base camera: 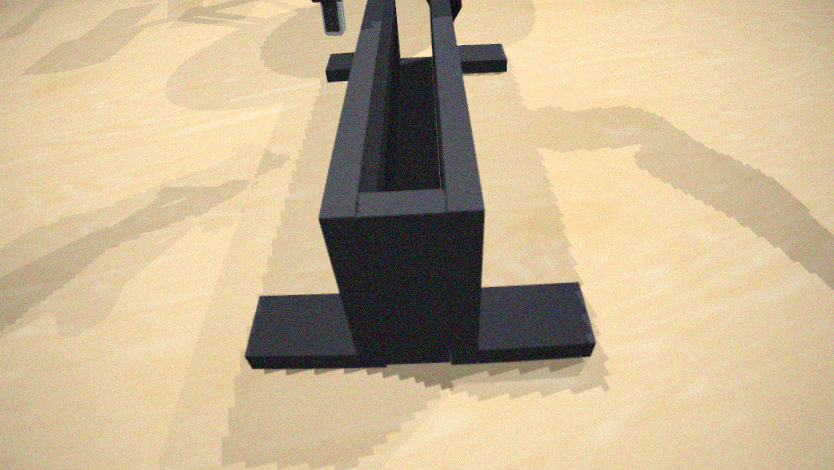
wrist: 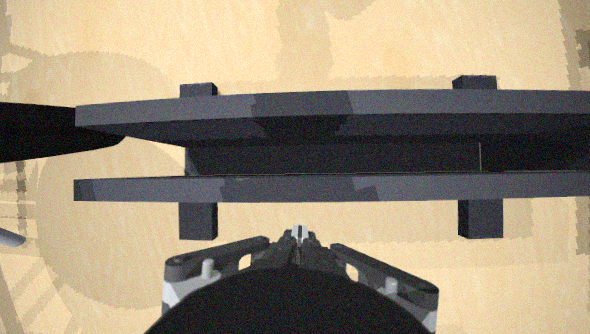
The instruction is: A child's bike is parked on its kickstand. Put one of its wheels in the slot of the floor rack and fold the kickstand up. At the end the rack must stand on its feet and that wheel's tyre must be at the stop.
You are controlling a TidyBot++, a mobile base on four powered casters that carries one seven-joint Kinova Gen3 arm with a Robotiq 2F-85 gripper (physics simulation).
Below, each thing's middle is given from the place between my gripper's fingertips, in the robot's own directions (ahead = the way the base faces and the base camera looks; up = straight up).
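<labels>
The dark floor rack (base camera: 408, 261) is 50 mm below my hand, and it's also 60 mm behind the hand and 80 mm to the right of it.
</labels>
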